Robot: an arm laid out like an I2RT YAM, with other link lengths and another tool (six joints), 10 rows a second.
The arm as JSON. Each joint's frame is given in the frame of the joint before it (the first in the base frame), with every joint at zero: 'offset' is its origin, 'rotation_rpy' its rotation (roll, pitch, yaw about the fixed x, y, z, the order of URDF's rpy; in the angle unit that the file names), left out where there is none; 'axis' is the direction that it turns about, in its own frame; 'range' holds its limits. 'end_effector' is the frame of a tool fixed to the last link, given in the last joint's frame.
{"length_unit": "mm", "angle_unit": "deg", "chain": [
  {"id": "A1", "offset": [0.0, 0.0, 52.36], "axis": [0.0, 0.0, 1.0], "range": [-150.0, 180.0]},
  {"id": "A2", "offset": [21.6, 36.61, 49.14], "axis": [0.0, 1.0, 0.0], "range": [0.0, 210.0]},
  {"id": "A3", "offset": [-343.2, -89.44, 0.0], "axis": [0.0, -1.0, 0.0], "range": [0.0, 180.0]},
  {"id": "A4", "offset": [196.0, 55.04, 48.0], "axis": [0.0, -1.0, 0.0], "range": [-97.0, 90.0]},
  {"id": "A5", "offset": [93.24, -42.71, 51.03], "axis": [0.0, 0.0, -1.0], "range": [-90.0, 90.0]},
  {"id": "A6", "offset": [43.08, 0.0, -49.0], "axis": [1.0, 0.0, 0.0], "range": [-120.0, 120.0]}
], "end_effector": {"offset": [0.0, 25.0, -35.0], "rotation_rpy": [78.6, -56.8, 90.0]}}
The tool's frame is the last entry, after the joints.
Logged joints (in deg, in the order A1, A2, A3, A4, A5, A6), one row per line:
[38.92, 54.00, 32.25, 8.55, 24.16, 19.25]
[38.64, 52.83, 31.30, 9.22, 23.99, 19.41]
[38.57, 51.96, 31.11, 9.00, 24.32, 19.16]
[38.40, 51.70, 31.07, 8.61, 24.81, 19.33]
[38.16, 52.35, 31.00, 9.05, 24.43, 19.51]
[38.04, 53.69, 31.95, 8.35, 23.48, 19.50]
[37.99, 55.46, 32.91, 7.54, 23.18, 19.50]
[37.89, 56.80, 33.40, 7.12, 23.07, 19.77]
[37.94, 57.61, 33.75, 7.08, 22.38, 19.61]
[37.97, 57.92, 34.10, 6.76, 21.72, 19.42]
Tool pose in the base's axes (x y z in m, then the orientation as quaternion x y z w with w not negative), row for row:
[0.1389, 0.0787, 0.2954, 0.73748, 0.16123, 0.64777, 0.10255]
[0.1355, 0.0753, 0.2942, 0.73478, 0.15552, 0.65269, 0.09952]
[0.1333, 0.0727, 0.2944, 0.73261, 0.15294, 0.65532, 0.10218]
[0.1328, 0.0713, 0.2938, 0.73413, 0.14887, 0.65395, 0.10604]
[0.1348, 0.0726, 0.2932, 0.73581, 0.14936, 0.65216, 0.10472]
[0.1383, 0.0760, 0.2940, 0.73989, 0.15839, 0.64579, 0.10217]
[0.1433, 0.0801, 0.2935, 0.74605, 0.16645, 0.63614, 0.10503]
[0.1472, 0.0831, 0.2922, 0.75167, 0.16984, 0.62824, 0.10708]
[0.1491, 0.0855, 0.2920, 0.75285, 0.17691, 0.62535, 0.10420]
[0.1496, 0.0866, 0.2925, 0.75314, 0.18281, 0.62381, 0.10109]
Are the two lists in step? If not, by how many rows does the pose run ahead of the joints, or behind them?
They are in step.
